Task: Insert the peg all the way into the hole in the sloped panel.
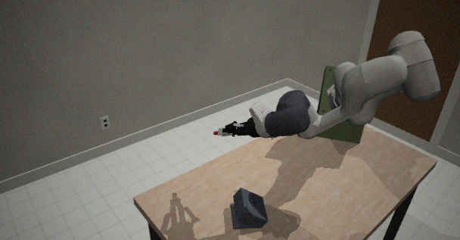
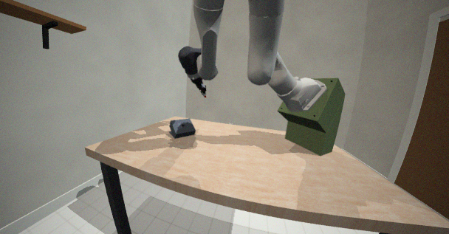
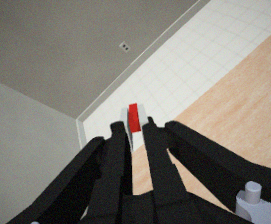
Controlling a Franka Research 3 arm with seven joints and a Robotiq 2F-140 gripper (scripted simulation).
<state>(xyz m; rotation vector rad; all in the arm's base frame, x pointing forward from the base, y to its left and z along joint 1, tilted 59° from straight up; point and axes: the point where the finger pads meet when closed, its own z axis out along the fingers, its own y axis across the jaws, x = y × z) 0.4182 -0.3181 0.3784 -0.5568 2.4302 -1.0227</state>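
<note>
Now: the peg 10 mm ahead of my hand, 30 mm to the right of it and 20 mm below it.
</note>
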